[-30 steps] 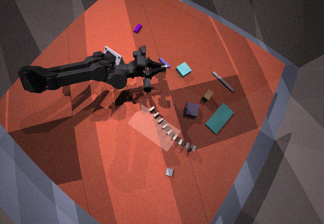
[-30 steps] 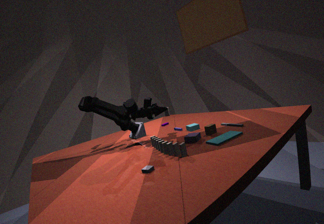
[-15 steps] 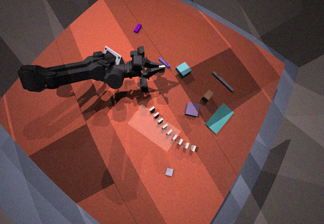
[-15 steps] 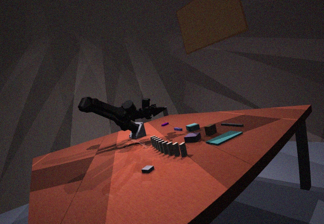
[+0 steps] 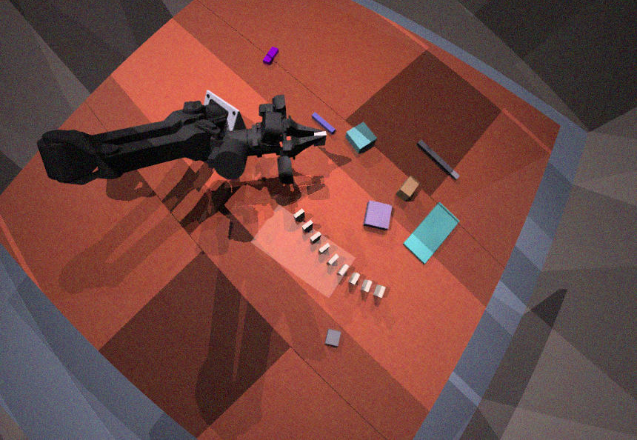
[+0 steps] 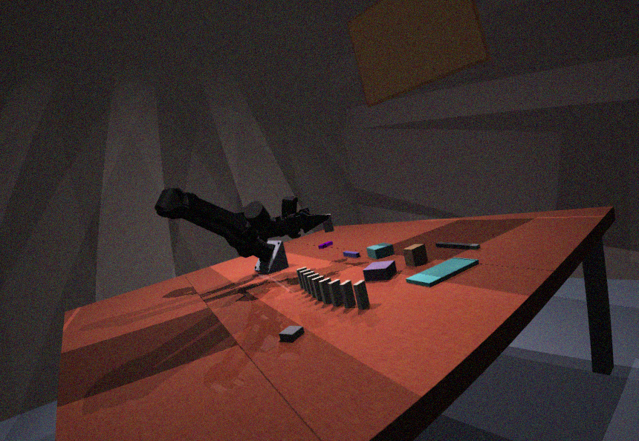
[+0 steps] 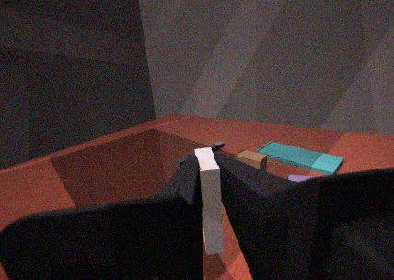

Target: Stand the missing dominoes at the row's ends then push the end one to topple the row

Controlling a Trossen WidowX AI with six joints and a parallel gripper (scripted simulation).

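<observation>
My gripper tip is 40 mm short of the teal cube, 120 mm to the right of it and 130 mm above it. From my gripper tip the other things lie so: grey bar (250 mm ahead, 210 mm to the left, 140 mm below); teal slab (340 mm ahead, 30 mm to the left, 140 mm below); tan cube (220 mm ahead, 80 mm to the left, 130 mm below).
</observation>
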